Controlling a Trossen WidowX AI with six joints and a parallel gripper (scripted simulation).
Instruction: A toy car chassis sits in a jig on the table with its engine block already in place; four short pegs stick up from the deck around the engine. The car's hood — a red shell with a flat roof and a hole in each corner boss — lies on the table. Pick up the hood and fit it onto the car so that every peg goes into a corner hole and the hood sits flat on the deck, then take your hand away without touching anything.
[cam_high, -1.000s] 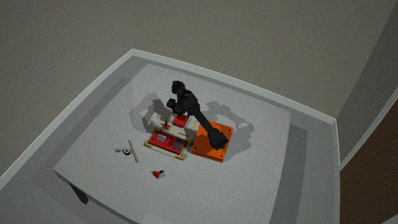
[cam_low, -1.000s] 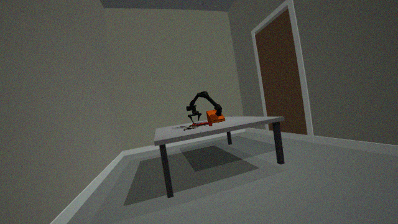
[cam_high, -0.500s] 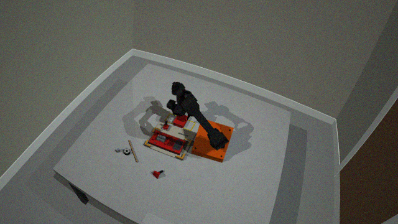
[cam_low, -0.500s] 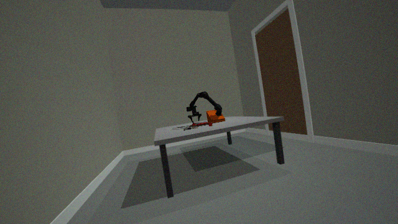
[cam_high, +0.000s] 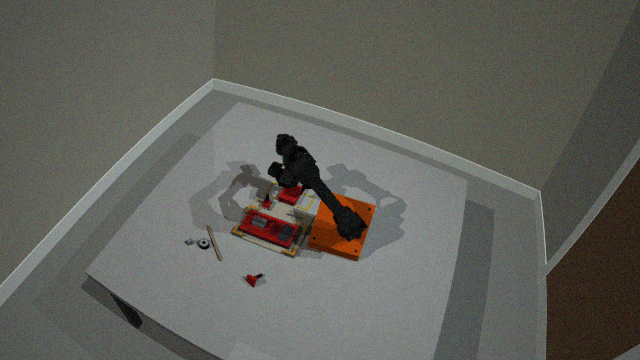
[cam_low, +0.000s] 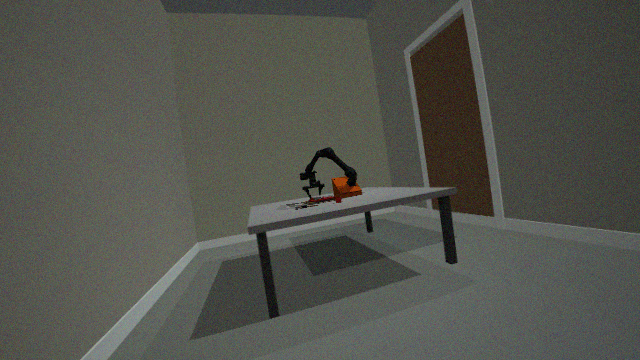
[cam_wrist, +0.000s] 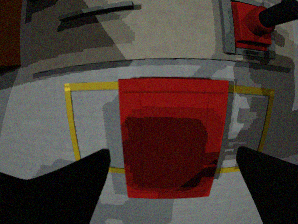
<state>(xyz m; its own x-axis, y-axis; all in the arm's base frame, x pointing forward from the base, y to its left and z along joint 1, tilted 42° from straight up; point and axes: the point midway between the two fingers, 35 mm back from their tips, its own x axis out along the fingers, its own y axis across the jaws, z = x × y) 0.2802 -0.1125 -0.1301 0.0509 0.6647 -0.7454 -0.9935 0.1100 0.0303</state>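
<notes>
My gripper tip is 20 mm above the red hood. The rest, counted from my gripper tip: grey engine block: 210 mm to the left, 60 mm ahead, 10 mm below; then dark wheel: 370 mm to the left, 230 mm ahead, 20 mm below; then wooden stick: 350 mm to the left, 200 mm ahead, 30 mm below.
</notes>
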